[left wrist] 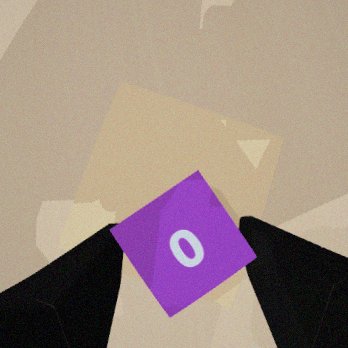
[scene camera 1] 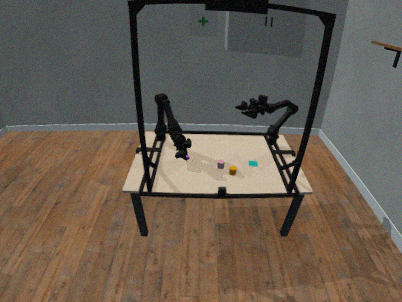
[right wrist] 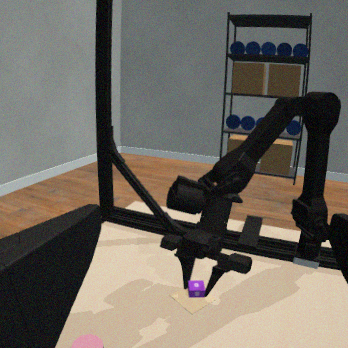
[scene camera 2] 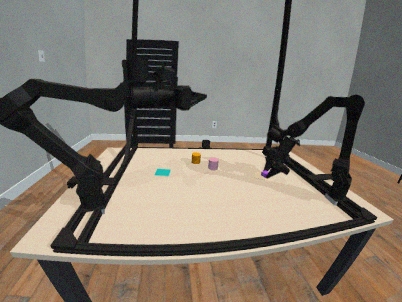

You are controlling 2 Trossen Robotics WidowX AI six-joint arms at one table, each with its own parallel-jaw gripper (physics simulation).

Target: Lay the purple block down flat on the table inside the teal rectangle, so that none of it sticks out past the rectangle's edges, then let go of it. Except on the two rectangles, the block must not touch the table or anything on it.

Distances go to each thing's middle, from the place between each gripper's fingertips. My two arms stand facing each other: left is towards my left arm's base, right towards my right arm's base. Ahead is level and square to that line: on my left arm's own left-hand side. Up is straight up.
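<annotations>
There's a pale rectangle [left wrist: 148,142] 1 cm to the right of my left hand, and a purple block [left wrist: 183,243] that's 1 cm above that same hand. Going by its middle, the block is nearer to my left hand than to my right hand.
From my right hand, the pale rectangle is 34 cm below, 33 cm to the left and 10 cm behind, while the purple block is 33 cm below, 35 cm to the left and 10 cm behind.
</annotations>
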